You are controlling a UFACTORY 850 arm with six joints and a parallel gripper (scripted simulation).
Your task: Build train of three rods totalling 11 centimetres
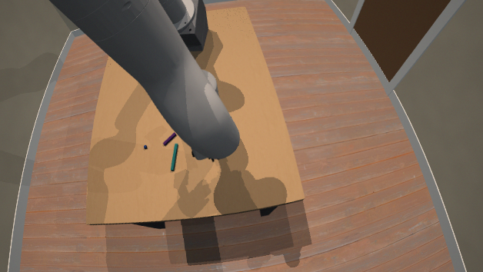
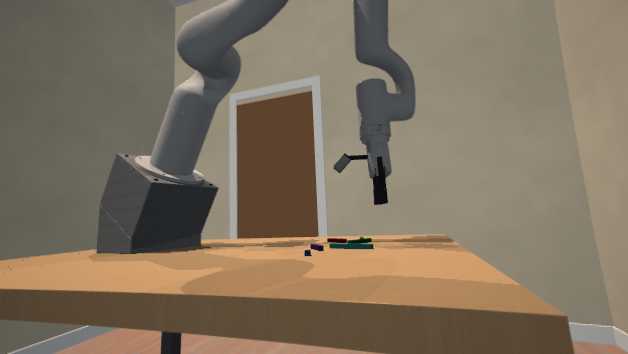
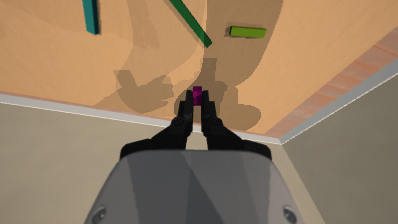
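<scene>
My hand is 280 mm to the left of the small blue rod, 110 mm above it and 70 mm past it. Also, from my hand: green rod 110 mm below, 50 mm behind, 30 mm to the right; lime rod 110 mm below, 80 mm behind, 50 mm to the left; magenta rod 20 mm below, 10 mm behind.
</scene>
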